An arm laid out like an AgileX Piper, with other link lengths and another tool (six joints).
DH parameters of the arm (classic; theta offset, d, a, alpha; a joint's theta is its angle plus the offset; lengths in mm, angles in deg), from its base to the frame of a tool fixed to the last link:
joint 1: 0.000 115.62 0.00 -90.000
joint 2: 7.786 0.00 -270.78 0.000
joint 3: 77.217 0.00 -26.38 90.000
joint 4: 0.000 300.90 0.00 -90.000
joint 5: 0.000 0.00 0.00 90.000
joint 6: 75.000 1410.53 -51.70 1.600
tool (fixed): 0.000 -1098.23 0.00 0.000
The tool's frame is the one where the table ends.
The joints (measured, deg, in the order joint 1, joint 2, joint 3, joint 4, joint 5, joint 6), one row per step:
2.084 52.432 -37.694 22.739 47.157 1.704
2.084 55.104 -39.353 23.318 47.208 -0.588
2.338 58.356 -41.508 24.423 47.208 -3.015
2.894 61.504 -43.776 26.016 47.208 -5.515
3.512 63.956 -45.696 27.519 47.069 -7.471
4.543 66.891 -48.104 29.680 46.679 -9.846
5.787 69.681 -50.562 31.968 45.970 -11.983
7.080 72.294 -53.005 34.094 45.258 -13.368
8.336 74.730 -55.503 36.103 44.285 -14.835
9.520 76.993 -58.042 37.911 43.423 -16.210
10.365 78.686 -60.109 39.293 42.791 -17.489
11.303 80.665 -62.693 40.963 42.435 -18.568
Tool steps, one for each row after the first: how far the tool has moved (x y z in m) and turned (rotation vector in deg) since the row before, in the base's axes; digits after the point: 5 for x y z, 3 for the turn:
0.00762 0.00351 -0.00121 -0.699 0.377 1.716
0.00989 0.00717 -0.00062 -0.228 0.368 1.958
0.01036 0.01110 0.00091 0.245 0.110 2.200
0.00924 0.01076 0.00234 0.454 -0.213 1.766
0.01208 0.01600 0.00440 0.878 -0.585 2.203
0.01301 0.01749 0.00644 1.113 -0.973 1.984
0.01213 0.01712 0.00660 1.331 -0.823 1.437
0.01327 0.01627 0.00879 1.194 -1.304 1.295
0.01268 0.01553 0.00965 1.079 -1.387 1.220
0.01008 0.01181 0.00877 0.740 -1.305 1.019
0.01045 0.01441 0.01034 1.165 -1.150 1.057

